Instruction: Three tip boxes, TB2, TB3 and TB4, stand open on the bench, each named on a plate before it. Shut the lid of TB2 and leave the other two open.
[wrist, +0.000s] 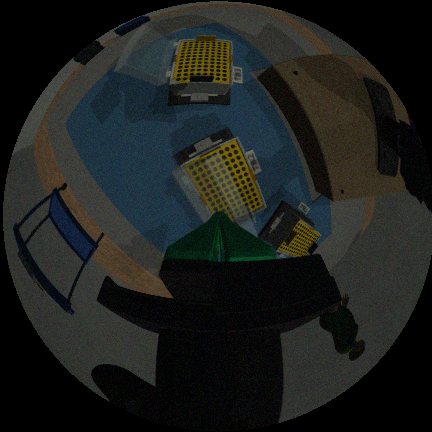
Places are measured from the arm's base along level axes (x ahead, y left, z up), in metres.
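Pixels of known places: gripper, fingertip midpoint: (218, 216).
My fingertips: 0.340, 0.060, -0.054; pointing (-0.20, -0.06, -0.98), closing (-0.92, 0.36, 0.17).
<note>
Ahead of a thing's pixels: the offset from my fingertips to its top centre, as dx, dy, dz. "pt": to the spot under its first point. Level surfaces: height alone.
Three tip boxes with yellow racks show in the wrist view. The middle tip box @[pt -0.018, -0.032, +0.002] (225, 177) is turned; its name plate @[pt -0.094, +0.001, -0.137] (253, 161) seems to read TB2. Its clear lid @[pt +0.017, -0.019, -0.038] (192, 192) rises from the left side and shows across part of the rack; its exact tilt is unclear. The far tip box @[-0.072, -0.208, -0.065] (202, 62) has its clear lid (145, 57) open to the left. The right tip box @[-0.147, +0.197, -0.065] (299, 239) is partly hidden by my gripper, and its lid is mostly out of sight. My gripper (218, 216) is shut and empty, its green tips overlapping the near end of the middle box; contact is unclear.
A brown box-like block (332, 125) stands on the right, beside the blue mat @[dz -0.139] (125, 165). A blue-framed rack (72, 225) is at the left beyond the wooden bench edge (135, 277). A figure in green (345, 327) is at the lower right.
</note>
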